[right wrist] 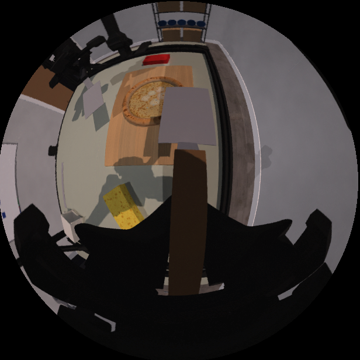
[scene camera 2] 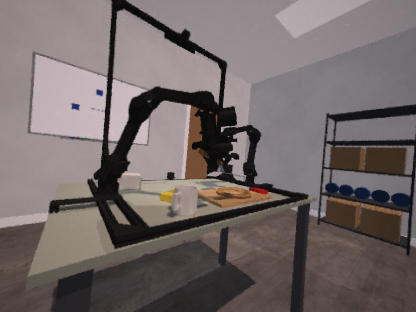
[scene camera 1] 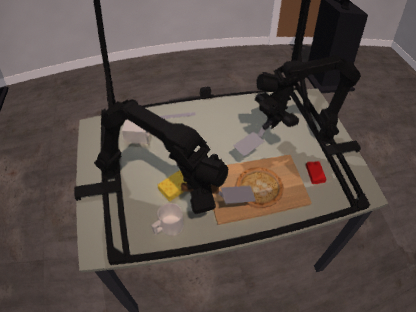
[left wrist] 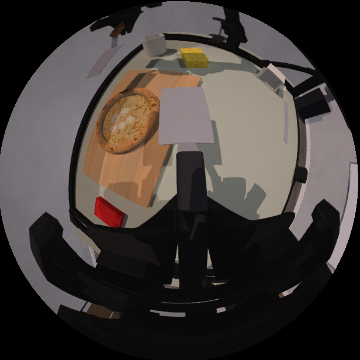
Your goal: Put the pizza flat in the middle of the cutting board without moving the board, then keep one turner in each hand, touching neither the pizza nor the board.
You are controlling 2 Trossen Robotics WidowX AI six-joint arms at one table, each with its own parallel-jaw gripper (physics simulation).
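The pizza (scene camera 1: pixel 267 188) (scene camera 2: pixel 234 192) (left wrist: pixel 131 120) (right wrist: pixel 145 102) lies flat near the middle of the wooden cutting board (scene camera 1: pixel 297 175) (scene camera 2: pixel 215 199) (left wrist: pixel 127 180) (right wrist: pixel 131 145). My left gripper (scene camera 1: pixel 271 121) (left wrist: pixel 189 197) is shut on the dark-handled turner, whose grey blade (scene camera 1: pixel 249 144) (left wrist: pixel 186 117) (right wrist: pixel 92 100) hangs above the table behind the board, apart from the pizza. My right gripper (scene camera 1: pixel 201 191) (right wrist: pixel 183 200) is shut on the brown-handled turner. Its blade (scene camera 1: pixel 237 195) (left wrist: pixel 104 61) (right wrist: pixel 187 117) is raised over the board's left part and overlaps the pizza's edge in scene camera 1. The fingertips are partly hidden.
A yellow sponge (scene camera 1: pixel 171 186) (left wrist: pixel 195 58) (right wrist: pixel 122 205) and a white mug (scene camera 1: pixel 170 220) (scene camera 2: pixel 185 200) stand left of the board. A red block (scene camera 1: pixel 316 172) (left wrist: pixel 109 212) lies right of it. A white box (scene camera 1: pixel 136 134) stands at the back left. A black frame (scene camera 1: pixel 240 238) borders the table.
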